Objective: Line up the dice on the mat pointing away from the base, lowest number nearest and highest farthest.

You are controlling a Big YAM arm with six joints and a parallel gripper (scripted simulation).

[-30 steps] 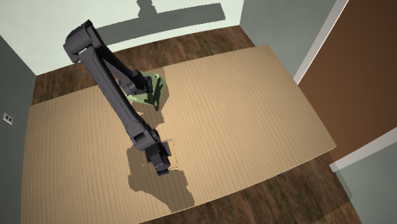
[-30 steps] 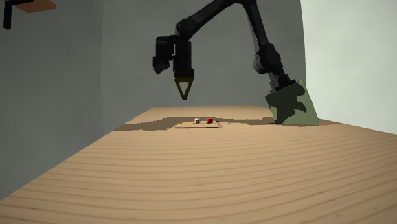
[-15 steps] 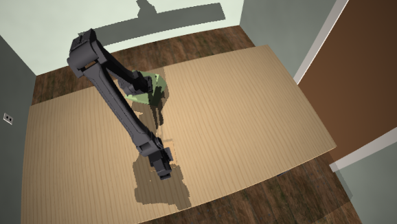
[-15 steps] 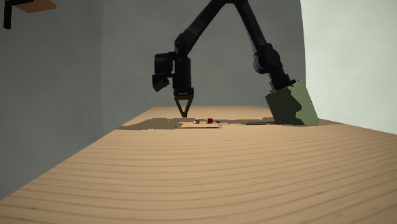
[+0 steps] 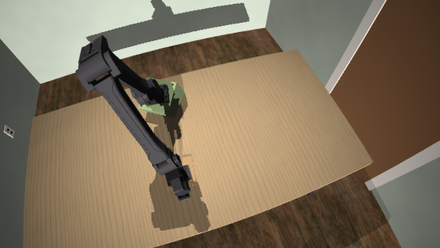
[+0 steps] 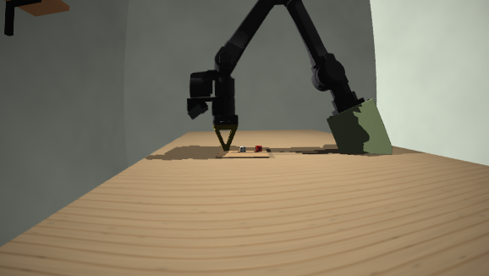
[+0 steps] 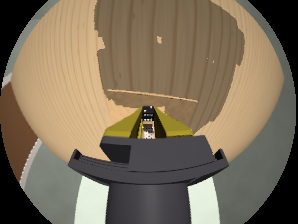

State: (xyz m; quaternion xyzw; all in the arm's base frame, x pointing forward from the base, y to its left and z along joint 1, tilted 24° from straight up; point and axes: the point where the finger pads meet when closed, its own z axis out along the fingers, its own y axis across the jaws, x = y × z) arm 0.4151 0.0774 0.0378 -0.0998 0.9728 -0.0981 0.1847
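The black die is right at my hand. The rest, counted from my hand: tan mat 5 cm behind, 2 cm below, 1 cm to the right; then white die 5 cm behind, 1 cm to the right, 1 cm below; then red die 9 cm behind, 2 cm to the right, 1 cm below.
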